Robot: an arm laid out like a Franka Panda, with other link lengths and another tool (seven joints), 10 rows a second.
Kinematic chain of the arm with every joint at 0, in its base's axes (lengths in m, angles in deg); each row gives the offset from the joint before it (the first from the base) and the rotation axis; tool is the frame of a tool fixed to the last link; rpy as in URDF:
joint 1: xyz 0 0 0.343 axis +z
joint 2: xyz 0 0 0 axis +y
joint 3: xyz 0 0 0.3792 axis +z
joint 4: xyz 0.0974 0 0 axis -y
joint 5: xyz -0.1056 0 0.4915 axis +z
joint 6: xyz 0 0 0 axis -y
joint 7: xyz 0.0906 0 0 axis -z
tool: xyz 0.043 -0.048 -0.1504 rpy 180 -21.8 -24.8
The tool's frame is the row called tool.
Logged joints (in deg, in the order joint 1, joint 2, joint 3, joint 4, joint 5, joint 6, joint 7), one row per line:
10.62, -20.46, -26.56, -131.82, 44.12, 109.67, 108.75
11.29, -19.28, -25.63, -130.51, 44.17, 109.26, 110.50
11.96, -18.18, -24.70, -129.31, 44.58, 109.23, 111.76
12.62, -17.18, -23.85, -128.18, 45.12, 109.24, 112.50
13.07, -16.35, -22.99, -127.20, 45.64, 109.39, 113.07
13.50, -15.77, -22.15, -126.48, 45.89, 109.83, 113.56
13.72, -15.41, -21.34, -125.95, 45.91, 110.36, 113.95
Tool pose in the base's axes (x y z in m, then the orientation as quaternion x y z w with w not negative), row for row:
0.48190, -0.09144, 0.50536, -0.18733, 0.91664, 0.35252, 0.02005
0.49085, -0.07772, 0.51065, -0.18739, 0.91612, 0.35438, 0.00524
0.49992, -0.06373, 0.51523, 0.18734, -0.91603, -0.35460, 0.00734
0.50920, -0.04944, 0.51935, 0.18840, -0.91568, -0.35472, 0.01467
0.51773, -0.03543, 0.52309, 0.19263, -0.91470, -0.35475, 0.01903
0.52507, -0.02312, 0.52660, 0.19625, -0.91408, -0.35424, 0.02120
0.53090, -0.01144, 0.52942, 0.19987, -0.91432, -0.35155, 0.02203
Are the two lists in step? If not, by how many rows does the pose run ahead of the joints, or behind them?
The pose runs 1 row behind the joints: the pose in row i belongs to the joints in row i - 1.
